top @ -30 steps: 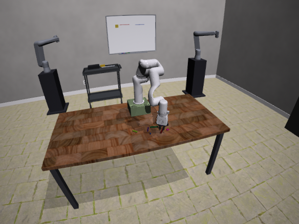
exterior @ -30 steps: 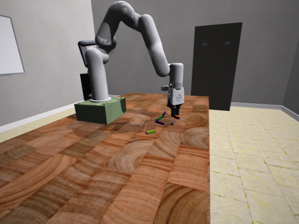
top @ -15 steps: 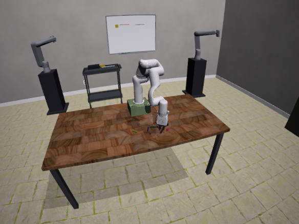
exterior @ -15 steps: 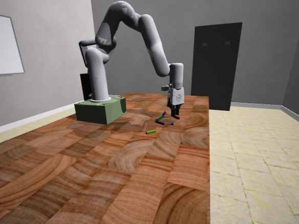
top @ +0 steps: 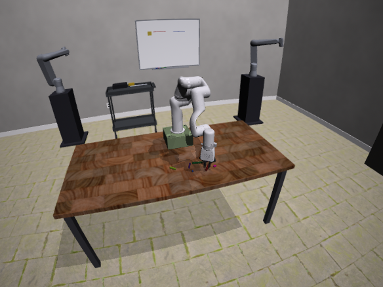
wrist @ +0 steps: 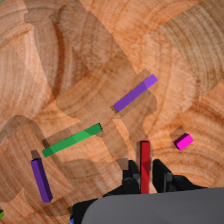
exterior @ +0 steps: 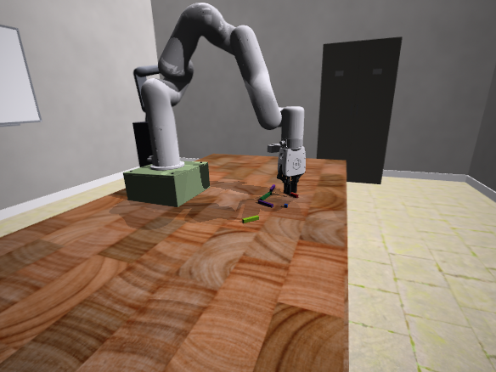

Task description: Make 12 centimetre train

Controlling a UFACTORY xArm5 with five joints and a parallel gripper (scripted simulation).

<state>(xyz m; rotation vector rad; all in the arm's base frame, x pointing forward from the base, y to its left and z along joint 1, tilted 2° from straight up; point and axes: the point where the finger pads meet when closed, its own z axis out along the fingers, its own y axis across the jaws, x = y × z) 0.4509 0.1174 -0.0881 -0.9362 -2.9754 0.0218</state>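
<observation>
Now: hand 2 cm above the red rod. Also, from my hand: green rod: 8 cm behind, 5 cm to the right, 2 cm below; then magenta rod: 6 cm to the left, 2 cm below; then small blue rod: 1 cm ahead, 12 cm to the right, 2 cm below.
</observation>
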